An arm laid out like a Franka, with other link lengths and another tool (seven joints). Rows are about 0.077 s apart.
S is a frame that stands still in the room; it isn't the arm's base.
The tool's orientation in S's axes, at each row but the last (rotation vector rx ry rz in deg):
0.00 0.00 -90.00
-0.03 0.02 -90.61
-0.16 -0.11 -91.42
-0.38 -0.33 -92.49
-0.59 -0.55 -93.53
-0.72 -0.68 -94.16
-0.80 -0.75 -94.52
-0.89 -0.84 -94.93
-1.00 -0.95 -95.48
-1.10 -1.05 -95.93
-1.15 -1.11 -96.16
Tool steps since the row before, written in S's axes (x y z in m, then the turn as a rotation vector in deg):
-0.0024 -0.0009 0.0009 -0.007 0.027 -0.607
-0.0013 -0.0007 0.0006 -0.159 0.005 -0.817
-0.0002 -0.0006 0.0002 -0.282 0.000 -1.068
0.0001 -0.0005 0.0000 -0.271 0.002 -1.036
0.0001 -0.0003 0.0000 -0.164 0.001 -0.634
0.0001 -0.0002 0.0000 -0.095 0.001 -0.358
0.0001 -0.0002 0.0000 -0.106 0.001 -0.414
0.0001 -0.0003 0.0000 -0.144 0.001 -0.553
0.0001 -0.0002 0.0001 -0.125 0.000 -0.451
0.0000 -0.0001 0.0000 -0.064 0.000 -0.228
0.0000 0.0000 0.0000 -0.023 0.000 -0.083
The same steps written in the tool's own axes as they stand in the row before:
0.0009 -0.0024 0.0009 -0.027 -0.007 -0.607
0.0007 -0.0013 0.0006 -0.003 -0.159 -0.817
0.0006 -0.0002 0.0002 0.004 -0.281 -1.068
0.0005 0.0001 0.0000 0.002 -0.270 -1.036
0.0003 0.0001 0.0000 0.001 -0.164 -0.634
0.0002 0.0001 0.0000 0.000 -0.095 -0.358
0.0002 0.0001 0.0000 0.000 -0.106 -0.414
0.0003 0.0001 0.0000 0.001 -0.144 -0.553
0.0002 0.0001 0.0001 0.002 -0.125 -0.451
0.0001 0.0000 0.0000 0.001 -0.064 -0.228
0.0000 0.0000 0.0000 0.000 -0.023 -0.083

